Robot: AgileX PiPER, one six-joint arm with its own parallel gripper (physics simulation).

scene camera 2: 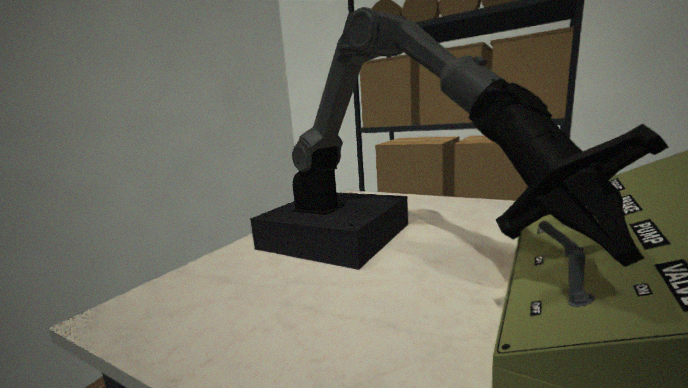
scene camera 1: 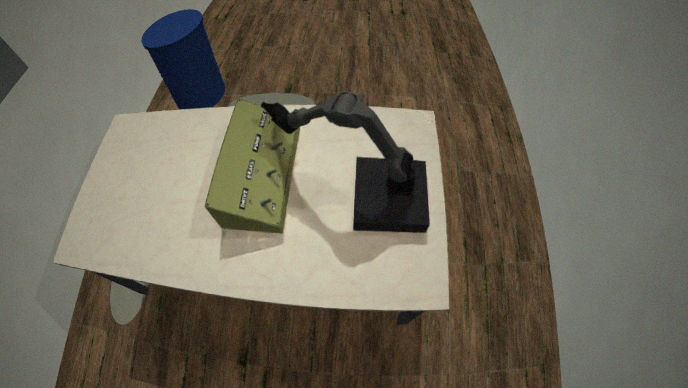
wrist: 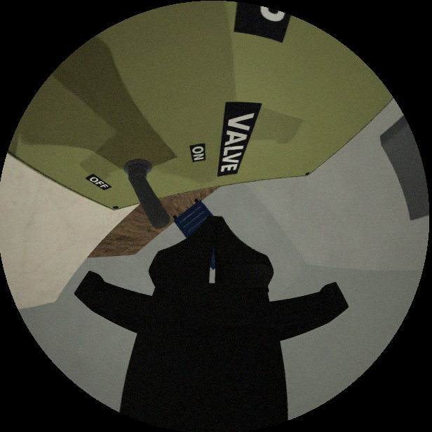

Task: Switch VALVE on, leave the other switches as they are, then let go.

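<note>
The green switch box point(scene camera 1: 230, 165) point(scene camera 2: 590, 367) point(wrist: 175, 60) stands on the table. The VALVE lever point(scene camera 2: 576, 275) point(wrist: 149, 200) leans to the ON side and stands much steeper than the PUMP lever point(scene camera 1: 275, 146) point(scene camera 2: 557, 237), which leans to OFF. The BRAKE lever point(scene camera 1: 272, 174) and DRIVE lever point(scene camera 1: 267, 203) also lean to OFF. My gripper point(scene camera 1: 265, 105) point(scene camera 2: 632, 261) point(wrist: 214, 225) is shut and empty. It hangs above the ON side of the panel, near the VALVE label point(scene camera 2: 676, 285) point(wrist: 237, 140), apart from the lever. In scene camera 1 it hides the VALVE lever.
The arm's black base block point(scene camera 1: 370, 215) point(scene camera 2: 305, 240) stands on the pale table point(scene camera 1: 150, 225) point(scene camera 2: 250, 320). A blue barrel point(scene camera 1: 190, 65) stands on the floor beyond the table. A shelf rack point(scene camera 2: 576, 75) with brown boxes point(scene camera 2: 387, 95) stands behind the arm.
</note>
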